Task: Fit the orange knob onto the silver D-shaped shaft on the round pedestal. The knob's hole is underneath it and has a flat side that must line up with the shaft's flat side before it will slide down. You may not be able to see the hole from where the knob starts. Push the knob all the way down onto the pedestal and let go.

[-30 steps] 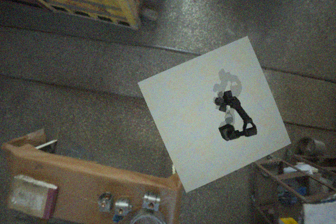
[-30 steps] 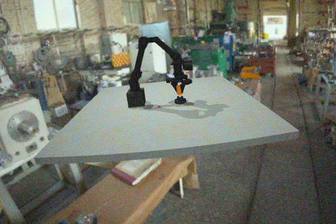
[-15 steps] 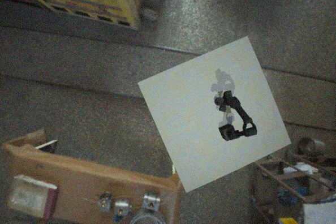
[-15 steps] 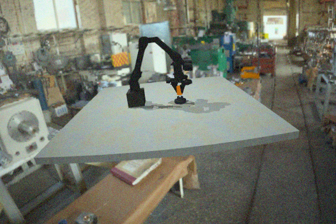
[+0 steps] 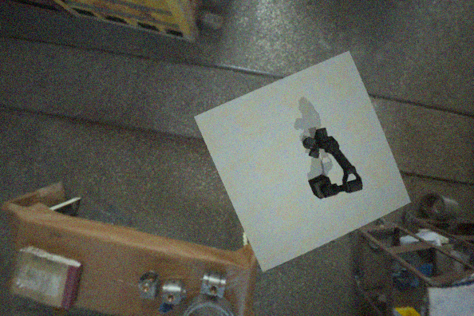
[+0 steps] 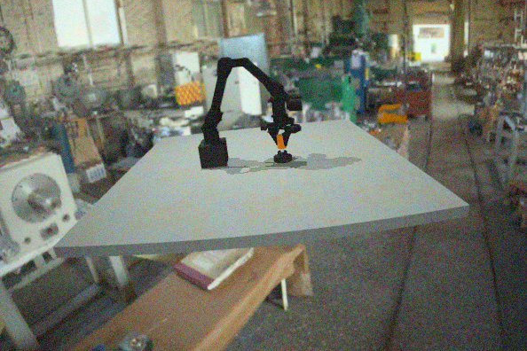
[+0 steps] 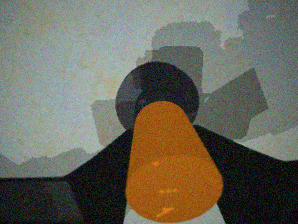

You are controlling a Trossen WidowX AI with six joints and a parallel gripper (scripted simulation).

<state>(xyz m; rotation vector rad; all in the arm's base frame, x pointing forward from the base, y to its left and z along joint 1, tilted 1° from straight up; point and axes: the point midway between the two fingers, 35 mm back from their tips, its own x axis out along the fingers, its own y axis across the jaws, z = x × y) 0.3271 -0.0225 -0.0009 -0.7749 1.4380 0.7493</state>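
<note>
My gripper tip is 3 cm below the orange knob. From my gripper tip the other things lie so: round pedestal (4 cm below).
</note>
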